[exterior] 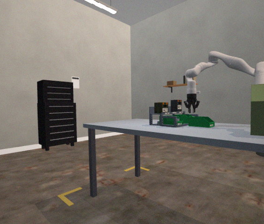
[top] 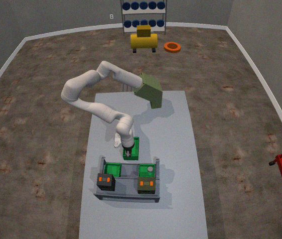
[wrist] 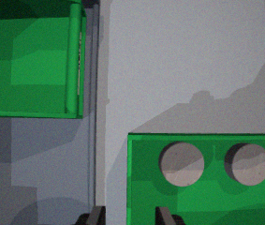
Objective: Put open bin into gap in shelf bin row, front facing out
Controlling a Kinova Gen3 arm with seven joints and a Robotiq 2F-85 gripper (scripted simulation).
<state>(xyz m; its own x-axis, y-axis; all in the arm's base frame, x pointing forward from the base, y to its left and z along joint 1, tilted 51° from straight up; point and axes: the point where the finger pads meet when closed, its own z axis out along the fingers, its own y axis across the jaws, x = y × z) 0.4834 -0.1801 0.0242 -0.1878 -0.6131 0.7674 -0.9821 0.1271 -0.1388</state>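
My hand is 15 cm short of the grey shelf, 3 cm to the left of it and 6 cm above it.
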